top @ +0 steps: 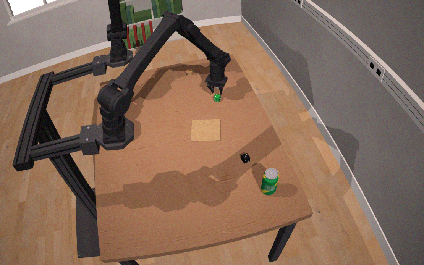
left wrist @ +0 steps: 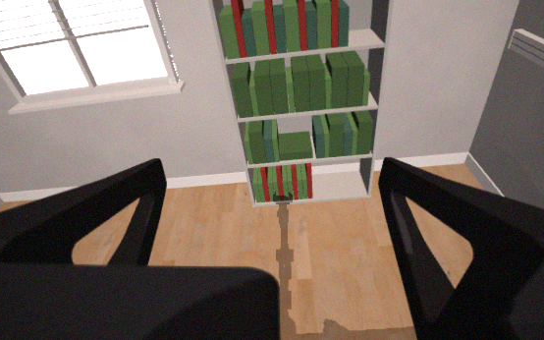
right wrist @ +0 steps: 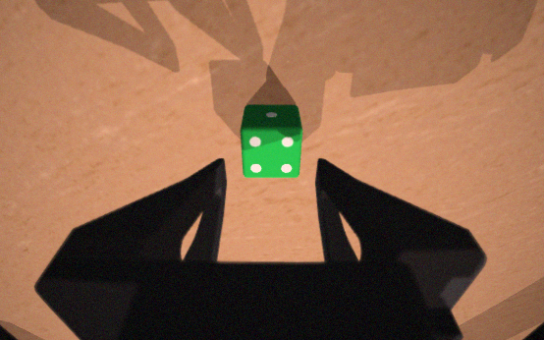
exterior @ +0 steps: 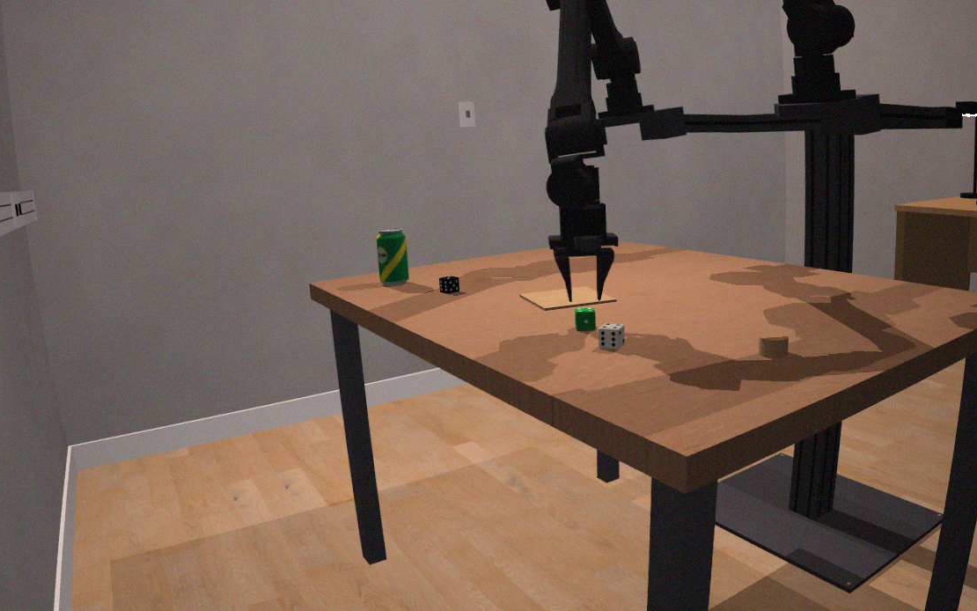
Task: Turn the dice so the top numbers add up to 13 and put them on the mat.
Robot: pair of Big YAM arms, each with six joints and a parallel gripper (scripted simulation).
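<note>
Right now my right hand is 4 cm above the green die. The rest, counted from my right hand: small wooden cylinder: 10 cm behind, 28 cm to the left, 4 cm below; then mat: 11 cm behind, 20 cm to the right, 5 cm below.
</note>
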